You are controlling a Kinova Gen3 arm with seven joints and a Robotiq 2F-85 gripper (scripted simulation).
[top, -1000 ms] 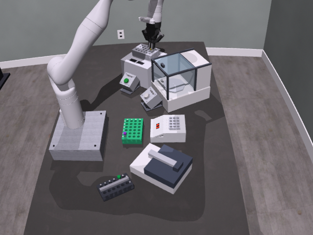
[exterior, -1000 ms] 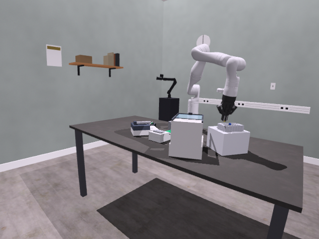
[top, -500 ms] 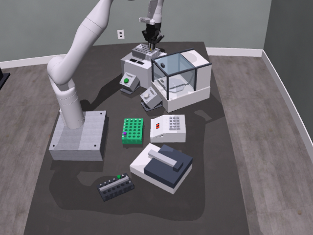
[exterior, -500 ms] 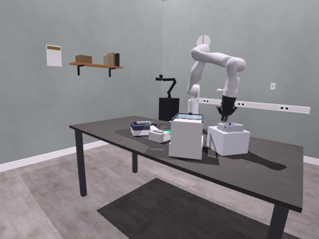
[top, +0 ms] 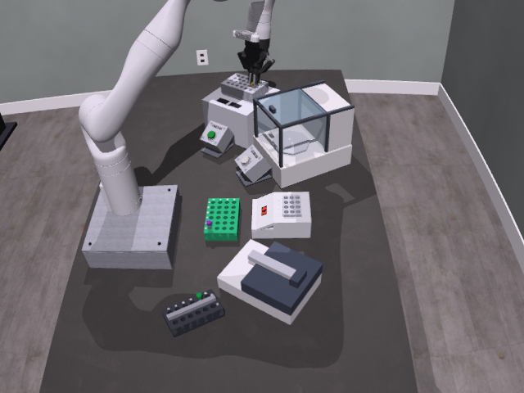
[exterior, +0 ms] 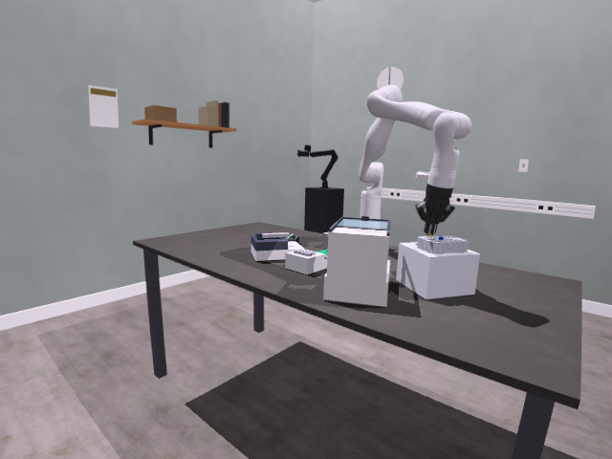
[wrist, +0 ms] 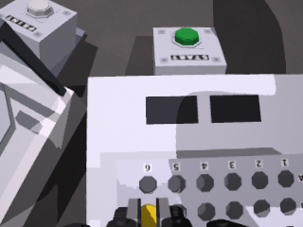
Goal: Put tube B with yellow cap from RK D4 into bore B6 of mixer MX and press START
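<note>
The tube B lies 40 mm below my hand. The rest, counted from my hand: dry block: 80 mm ahead, 420 mm to the right, 170 mm below; blue-capped tube: 40 mm to the left, 40 mm below; grey bore block: 30 mm behind, 30 mm to the left, 50 mm below.
</note>
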